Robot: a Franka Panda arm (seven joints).
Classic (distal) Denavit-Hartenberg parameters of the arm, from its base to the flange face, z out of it. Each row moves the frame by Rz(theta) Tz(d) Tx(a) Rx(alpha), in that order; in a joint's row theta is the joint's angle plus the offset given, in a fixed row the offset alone. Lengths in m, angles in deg.
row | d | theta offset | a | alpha
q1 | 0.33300 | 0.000 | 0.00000 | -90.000
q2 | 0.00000 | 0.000 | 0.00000 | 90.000
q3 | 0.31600 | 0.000 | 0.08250 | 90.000
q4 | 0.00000 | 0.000 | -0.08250 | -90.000
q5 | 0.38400 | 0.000 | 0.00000 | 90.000
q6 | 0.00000 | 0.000 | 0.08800 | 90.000
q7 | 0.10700 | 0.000 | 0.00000 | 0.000
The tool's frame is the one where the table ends.
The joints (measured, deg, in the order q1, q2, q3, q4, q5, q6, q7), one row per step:
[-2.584, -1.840, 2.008, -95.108, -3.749, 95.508, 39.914]
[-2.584, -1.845, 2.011, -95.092, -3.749, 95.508, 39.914]
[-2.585, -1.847, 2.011, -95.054, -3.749, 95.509, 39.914]
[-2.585, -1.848, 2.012, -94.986, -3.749, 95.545, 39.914]
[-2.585, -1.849, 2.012, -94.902, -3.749, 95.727, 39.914]
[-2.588, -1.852, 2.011, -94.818, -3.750, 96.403, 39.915]
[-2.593, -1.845, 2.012, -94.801, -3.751, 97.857, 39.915]
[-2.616, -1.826, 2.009, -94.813, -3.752, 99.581, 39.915]
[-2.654, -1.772, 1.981, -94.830, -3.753, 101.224, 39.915]
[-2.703, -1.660, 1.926, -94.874, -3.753, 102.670, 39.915]
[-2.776, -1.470, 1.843, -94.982, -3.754, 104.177, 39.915]
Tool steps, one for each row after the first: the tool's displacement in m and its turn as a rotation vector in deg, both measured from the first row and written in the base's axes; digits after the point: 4 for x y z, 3 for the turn. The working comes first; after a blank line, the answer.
Tool pose at each row, in the base's axes (x y z in m, rotation vector in deg; the steps are taken from these numbers as rounded here):
[0.5524, -0.0117, 0.6087, 166.308, -60.865, 5.237]
[0.5524, -0.0116, 0.6089, 166.315, -60.863, 5.268]
[0.5524, -0.0116, 0.6092, 166.325, -60.871, 5.329]
[0.5526, -0.0116, 0.6098, 166.353, -60.881, 5.483]
[0.5529, -0.0116, 0.6109, 166.428, -60.903, 5.874]
[0.5542, -0.0116, 0.6127, 166.639, -60.956, 6.994]
[0.5568, -0.0115, 0.6152, 167.036, -61.028, 9.151]
[0.5598, -0.0116, 0.6178, 167.454, -61.127, 11.658]
[0.5628, -0.0121, 0.6201, 167.791, -61.264, 13.996]
[0.5656, -0.0130, 0.6212, 168.022, -61.433, 15.920]
[0.5688, -0.0144, 0.6211, -168.171, 61.649, -17.727]

[0.0000, 0.0001, 0.0002, -0.001, -0.021, 0.003]
[0.0000, 0.0001, 0.0005, -0.001, -0.063, 0.002]
[0.0002, 0.0001, 0.0011, -0.003, -0.167, 0.006]
[0.0005, 0.0001, 0.0022, -0.004, -0.434, 0.018]
[0.0018, 0.0001, 0.0040, -0.011, -1.195, 0.058]
[0.0044, 0.0002, 0.0065, -0.021, -2.656, 0.151]
[0.0074, 0.0001, 0.0091, -0.034, -4.345, 0.239]
[0.0104, -0.0004, 0.0114, -0.045, -5.914, 0.283]
[0.0132, -0.0013, 0.0125, -0.054, -7.200, 0.275]
[0.0164, -0.0027, 0.0124, -0.066, -8.406, 0.218]

